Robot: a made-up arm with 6 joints.
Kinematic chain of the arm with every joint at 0, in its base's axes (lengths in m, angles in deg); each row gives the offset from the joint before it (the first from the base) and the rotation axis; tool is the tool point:
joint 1: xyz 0 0 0.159 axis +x
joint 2: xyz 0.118 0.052 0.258 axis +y
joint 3: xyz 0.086 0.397 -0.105 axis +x
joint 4: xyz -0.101 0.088 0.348 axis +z
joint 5: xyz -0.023 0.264 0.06 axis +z
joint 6: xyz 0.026 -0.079 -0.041 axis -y
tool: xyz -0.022 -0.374 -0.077
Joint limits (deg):
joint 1: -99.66..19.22
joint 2: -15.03..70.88
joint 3: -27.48..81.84
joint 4: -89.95..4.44
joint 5: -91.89..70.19
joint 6: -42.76..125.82
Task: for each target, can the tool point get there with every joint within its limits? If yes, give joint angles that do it. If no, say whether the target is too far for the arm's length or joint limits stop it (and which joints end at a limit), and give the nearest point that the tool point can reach.
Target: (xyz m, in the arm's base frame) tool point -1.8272 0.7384 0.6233
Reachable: no: too far | nearest point -0.4750 0.6280 0.5539 | short by 1.358 m
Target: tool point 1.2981 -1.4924 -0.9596
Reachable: no: too far | nearest point 0.4262 -0.2497 -0.6041 | short by 1.559 m
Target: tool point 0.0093 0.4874 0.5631
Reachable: yes | joints -20.28 25.30 55.81 -74.32 -22.62 29.94
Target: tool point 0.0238 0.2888 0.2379
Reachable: yes | joints -45.23 44.82 63.12 -40.37 8.92 21.88
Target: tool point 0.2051 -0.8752 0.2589
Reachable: no: joint limits stop it (at a limit: joint 1, joint 2, joint 3, joint 5) | nearest point 0.1702 -0.2127 0.1158 | short by 0.679 m
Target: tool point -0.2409 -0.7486 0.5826
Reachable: no: joint limits stop it (at a limit: joint 1, joint 3, joint 4, joint 6) | nearest point -0.1669 -0.1232 0.7158 | short by 0.644 m
